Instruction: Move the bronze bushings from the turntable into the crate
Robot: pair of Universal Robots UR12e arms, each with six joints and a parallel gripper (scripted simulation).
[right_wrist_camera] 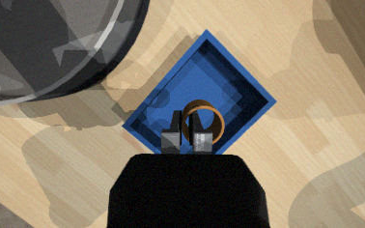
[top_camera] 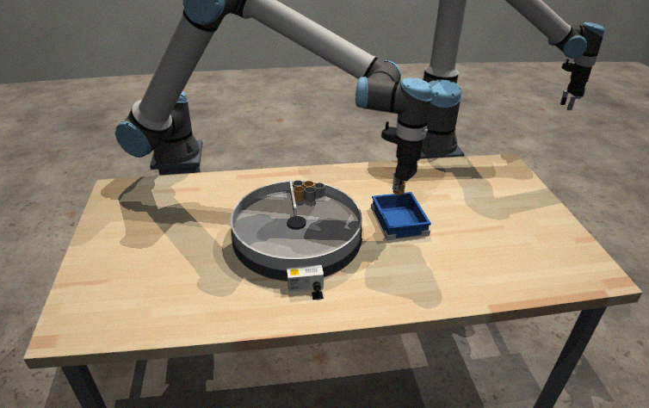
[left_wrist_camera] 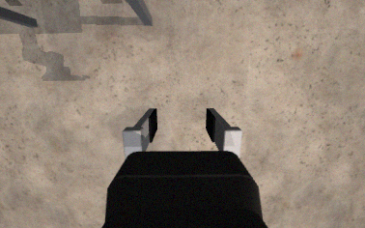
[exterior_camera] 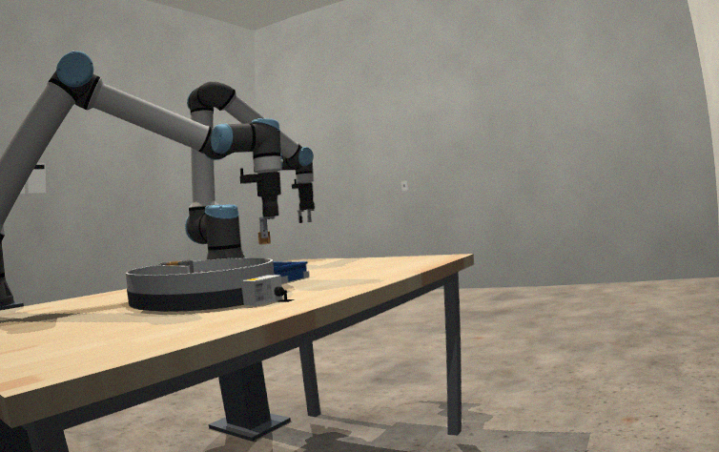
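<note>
My right hand is 130 mm above the blue crate, 20 mm to the right of it and 10 mm past it.
</note>
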